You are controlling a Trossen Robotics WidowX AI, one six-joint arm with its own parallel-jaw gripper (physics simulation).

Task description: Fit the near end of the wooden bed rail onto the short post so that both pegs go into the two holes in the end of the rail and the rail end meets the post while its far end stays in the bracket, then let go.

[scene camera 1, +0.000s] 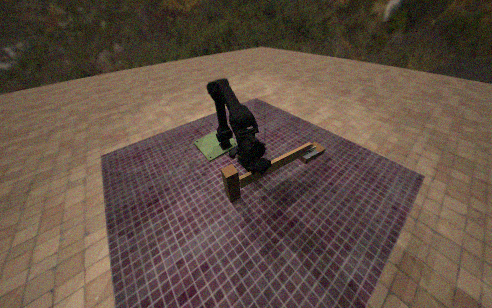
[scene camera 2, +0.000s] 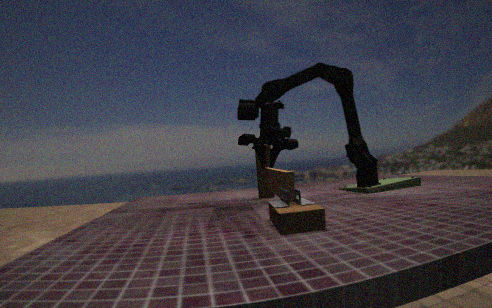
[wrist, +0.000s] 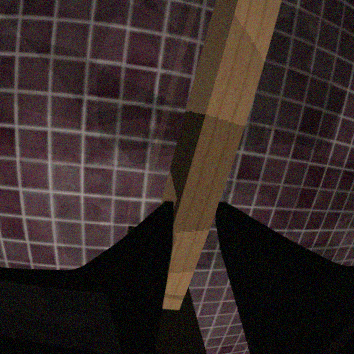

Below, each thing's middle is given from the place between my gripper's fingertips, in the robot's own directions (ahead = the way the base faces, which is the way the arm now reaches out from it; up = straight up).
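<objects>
Measured from my hand, the wooden bed rail (scene camera 2: 273, 179) sits 30 mm below and 160 mm to the left.
</objects>
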